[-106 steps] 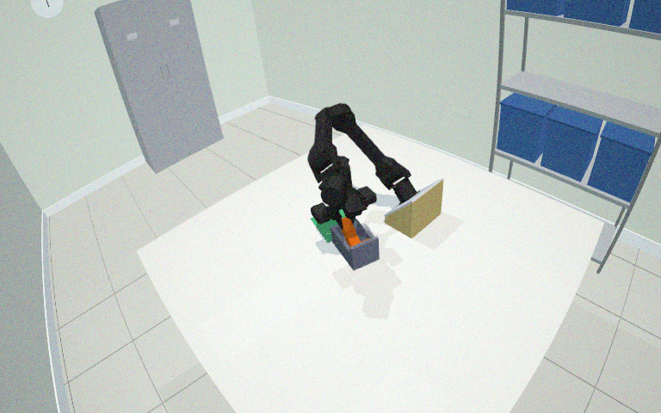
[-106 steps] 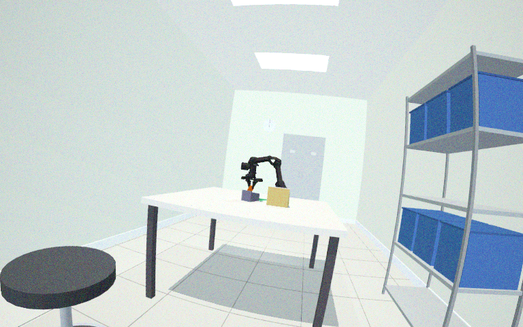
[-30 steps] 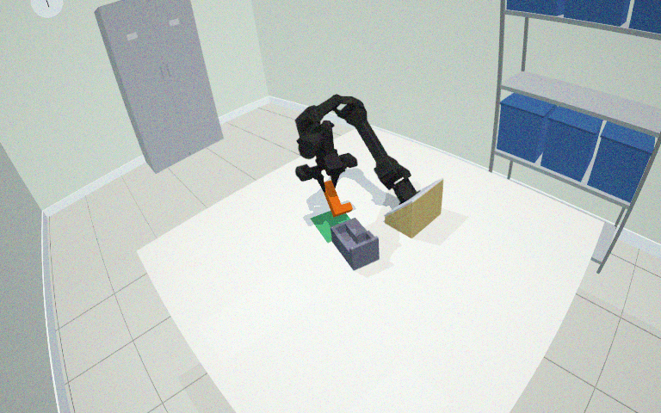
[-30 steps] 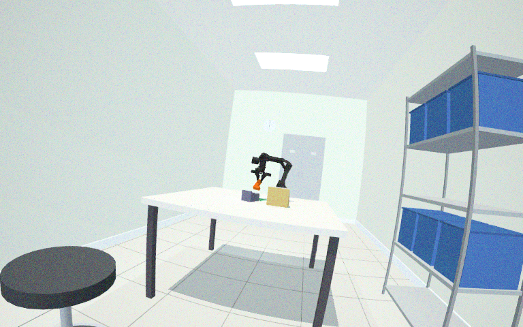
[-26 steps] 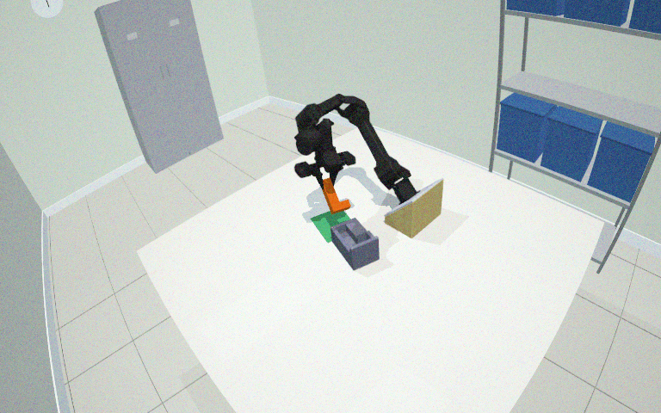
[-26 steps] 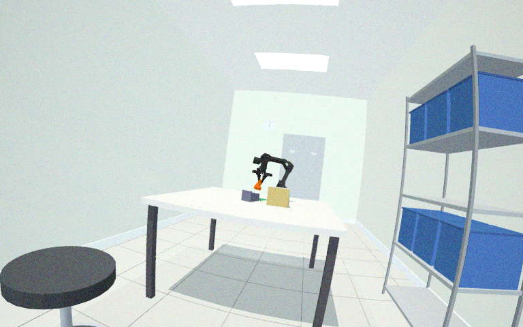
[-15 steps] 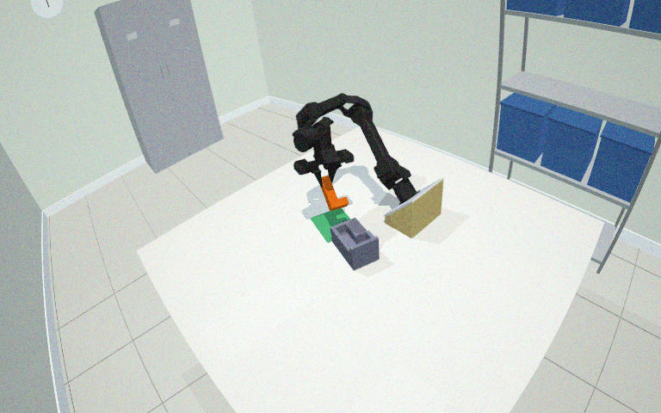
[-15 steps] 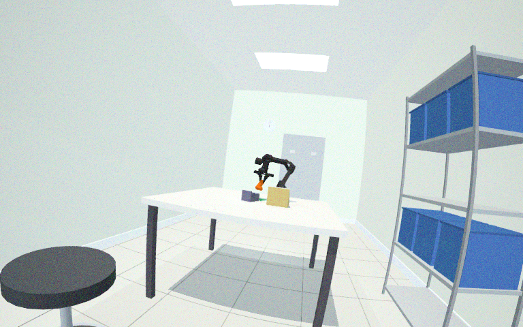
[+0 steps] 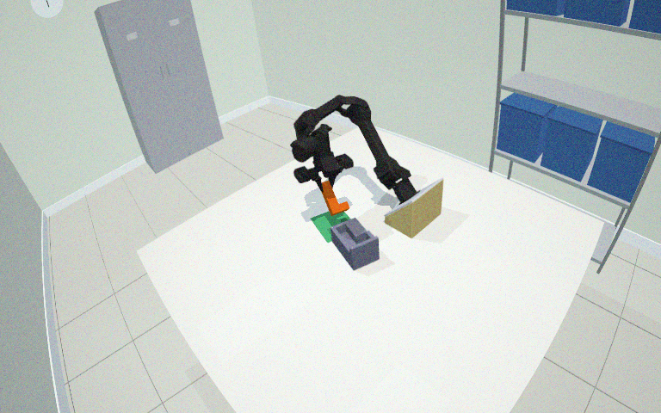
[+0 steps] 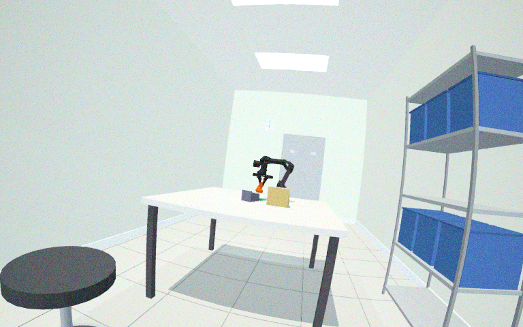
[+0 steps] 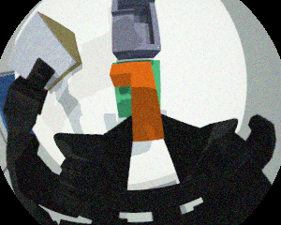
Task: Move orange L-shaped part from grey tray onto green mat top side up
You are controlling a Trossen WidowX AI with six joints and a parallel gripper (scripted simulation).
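The green mat is 140 mm below my gripper tip, 20 mm to the left of it and 10 mm ahead of it. Also, from my gripper tip: orange L-shaped part 40 mm to the left, 30 mm below.
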